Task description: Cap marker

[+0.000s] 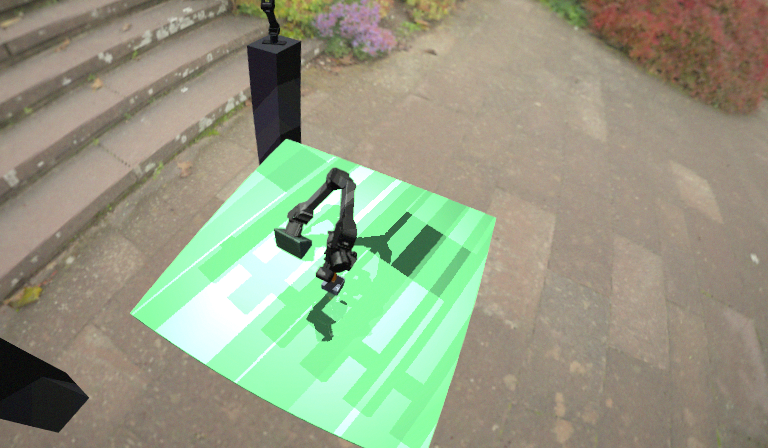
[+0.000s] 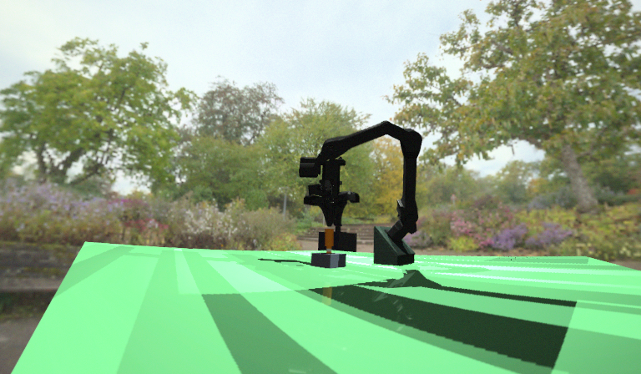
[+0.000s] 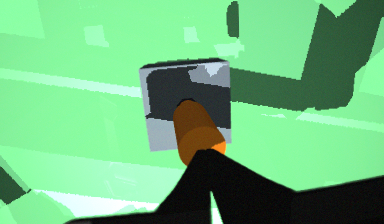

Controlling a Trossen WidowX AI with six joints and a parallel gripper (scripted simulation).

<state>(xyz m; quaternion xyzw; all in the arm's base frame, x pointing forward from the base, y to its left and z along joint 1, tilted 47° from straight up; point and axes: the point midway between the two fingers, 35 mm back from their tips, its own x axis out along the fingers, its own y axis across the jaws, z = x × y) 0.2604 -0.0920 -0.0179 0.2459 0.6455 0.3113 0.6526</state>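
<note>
Now: gripper tip 30 mm above the orange cylinder. Round my gripper tip: grey holder block (100 mm below).
</note>
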